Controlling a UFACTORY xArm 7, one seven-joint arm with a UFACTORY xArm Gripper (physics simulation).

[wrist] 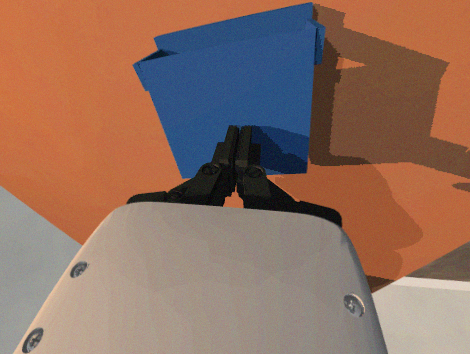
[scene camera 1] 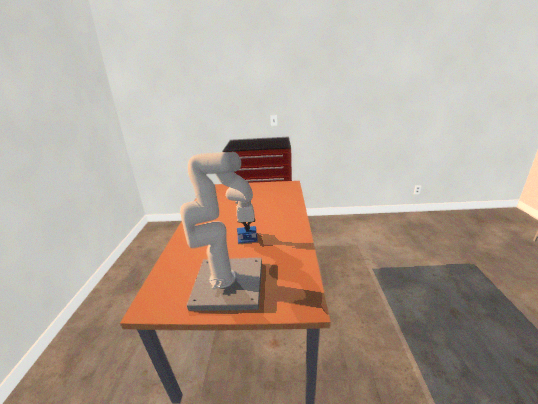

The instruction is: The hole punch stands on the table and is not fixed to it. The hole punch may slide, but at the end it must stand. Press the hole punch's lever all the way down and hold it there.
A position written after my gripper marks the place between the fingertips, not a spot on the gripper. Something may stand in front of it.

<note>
I see my gripper [wrist: 240, 142] and a broad flat blue lever [wrist: 267, 82].
</note>
